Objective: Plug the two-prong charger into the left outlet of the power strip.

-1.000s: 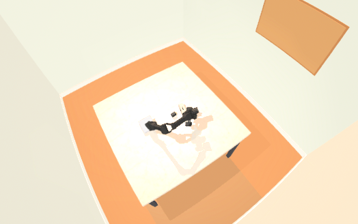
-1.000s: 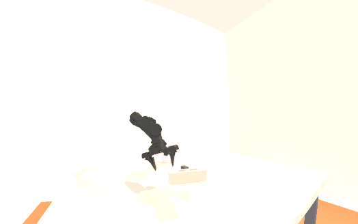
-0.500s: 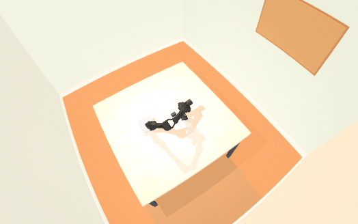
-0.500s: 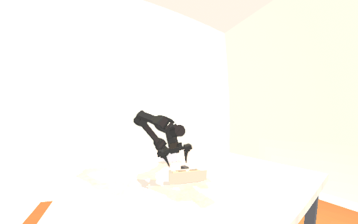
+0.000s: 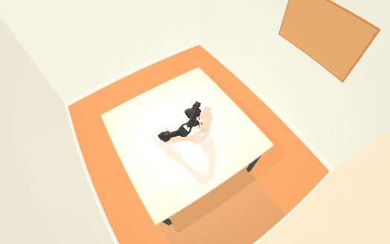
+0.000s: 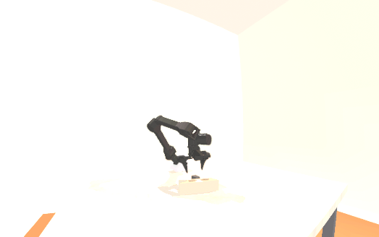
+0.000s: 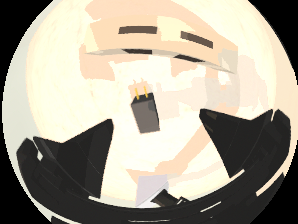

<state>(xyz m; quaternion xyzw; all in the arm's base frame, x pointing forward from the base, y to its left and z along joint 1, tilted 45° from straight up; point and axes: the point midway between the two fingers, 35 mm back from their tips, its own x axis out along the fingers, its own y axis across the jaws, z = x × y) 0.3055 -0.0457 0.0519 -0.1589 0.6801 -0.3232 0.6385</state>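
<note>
The two-prong charger is 50 mm below my gripper tip and 20 mm to the left of it.
</note>
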